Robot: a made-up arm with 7 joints. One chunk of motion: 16 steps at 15 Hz.
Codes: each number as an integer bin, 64 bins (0 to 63) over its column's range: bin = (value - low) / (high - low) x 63, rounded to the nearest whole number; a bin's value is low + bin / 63 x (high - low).
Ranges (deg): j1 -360..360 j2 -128.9..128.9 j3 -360..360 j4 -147.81..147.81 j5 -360..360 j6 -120.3..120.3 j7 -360..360
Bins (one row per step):
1: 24 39 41 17 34 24 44
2: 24 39 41 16 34 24 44
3: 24 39 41 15 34 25 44
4: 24 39 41 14 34 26 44
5: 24 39 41 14 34 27 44
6: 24 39 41 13 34 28 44
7: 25 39 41 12 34 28 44
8: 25 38 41 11 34 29 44
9: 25 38 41 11 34 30 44
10: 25 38 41 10 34 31 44
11: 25 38 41 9 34 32 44
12: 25 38 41 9 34 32 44
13: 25 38 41 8 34 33 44
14: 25 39 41 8 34 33 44
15: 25 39 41 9 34 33 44
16: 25 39 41 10 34 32 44
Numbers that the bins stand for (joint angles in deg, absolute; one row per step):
1: -85.71 30.69 108.57 -68.04 28.57 -28.64 142.86
2: -85.71 30.69 108.57 -72.73 28.57 -28.64 142.86
3: -85.71 30.69 108.57 -77.42 28.57 -24.82 142.86
4: -85.71 30.69 108.57 -82.12 28.57 -21.00 142.86
5: -85.71 30.69 108.57 -82.12 28.57 -17.19 142.86
6: -85.71 30.69 108.57 -86.81 28.57 -13.37 142.86
7: -74.29 30.69 108.57 -91.50 28.57 -13.37 142.86
8: -74.29 26.60 108.57 -96.19 28.57 -9.55 142.86
9: -74.29 26.60 108.57 -96.19 28.57 -5.73 142.86
10: -74.29 26.60 108.57 -100.89 28.57 -1.91 142.86
11: -74.29 26.60 108.57 -105.58 28.57 1.91 142.86
12: -74.29 26.60 108.57 -105.58 28.57 1.91 142.86
13: -74.29 26.60 108.57 -110.27 28.57 5.73 142.86
14: -74.29 30.69 108.57 -110.27 28.57 5.73 142.86
15: -74.29 30.69 108.57 -105.58 28.57 5.73 142.86
16: -74.29 30.69 108.57 -100.89 28.57 1.91 142.86

